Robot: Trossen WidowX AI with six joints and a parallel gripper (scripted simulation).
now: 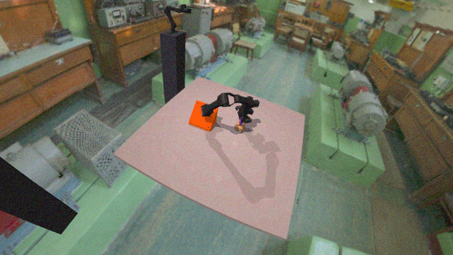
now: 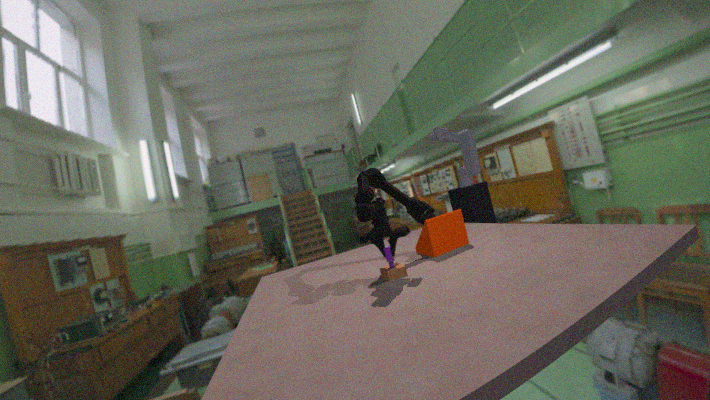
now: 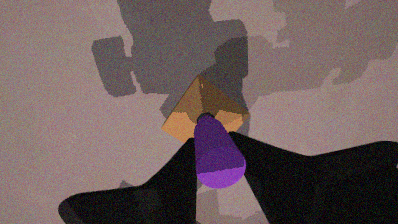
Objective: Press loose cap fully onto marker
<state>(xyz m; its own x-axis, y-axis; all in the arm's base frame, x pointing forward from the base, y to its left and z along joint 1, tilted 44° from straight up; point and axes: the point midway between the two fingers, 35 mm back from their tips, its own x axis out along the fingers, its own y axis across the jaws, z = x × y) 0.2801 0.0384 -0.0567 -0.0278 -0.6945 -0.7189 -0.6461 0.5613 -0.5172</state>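
Right now my gripper tip is 10 mm below the purple cap.
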